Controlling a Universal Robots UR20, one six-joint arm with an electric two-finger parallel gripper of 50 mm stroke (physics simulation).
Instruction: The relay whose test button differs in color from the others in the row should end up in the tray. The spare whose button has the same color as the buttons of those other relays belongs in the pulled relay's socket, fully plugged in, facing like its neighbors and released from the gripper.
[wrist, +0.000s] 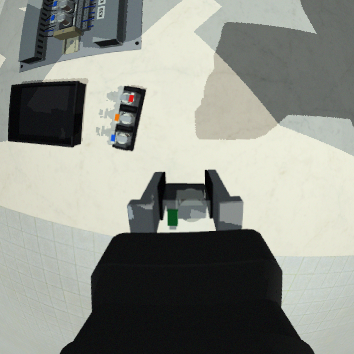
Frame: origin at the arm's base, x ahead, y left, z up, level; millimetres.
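Seen in the pictures: gripper, between the fingertips: (185, 184).
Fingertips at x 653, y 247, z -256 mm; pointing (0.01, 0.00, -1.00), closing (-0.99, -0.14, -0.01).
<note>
Offsets run from my fingertips to a thing's top centre. "pt": to the spot under its first point.
My gripper (185, 184) is shut on a clear relay @(dx -1, dy +9, dz +37 mm) (192, 206) with a green test button, held above the pale table. The black tray @(dx +271, dy -47, dz -190 mm) (79, 115) lies at the left. Right of it, a black holder @(dx +102, dy -41, dz -203 mm) (137, 114) carries three spares: one with a red button @(dx +97, dy -73, dz -177 mm) (131, 98), one with an orange button @(dx +110, dy -42, dz -177 mm) (117, 117) and one with a blue button @(dx +114, dy -10, dz -177 mm) (113, 138). At the upper left, relays with blue buttons @(dx +235, dy -216, dz -156 mm) (53, 18) sit in the row on the grey panel @(pt dx +109, dy -190, dz -223 mm) (133, 35). The rest of the row is cut off by the view's edge, and no empty socket can be made out.
The panel's dark wire duct @(pt dx +294, dy -172, dz -183 mm) (33, 47) and a second duct @(pt dx +136, dy -174, dz -183 mm) (110, 36) flank the row, with a beige end block @(dx +232, dy -197, dz -185 mm) (67, 33) at its near end. A tiled floor (45, 255) lies beyond the table's edge at the bottom. Large shadows fall at the upper right.
</note>
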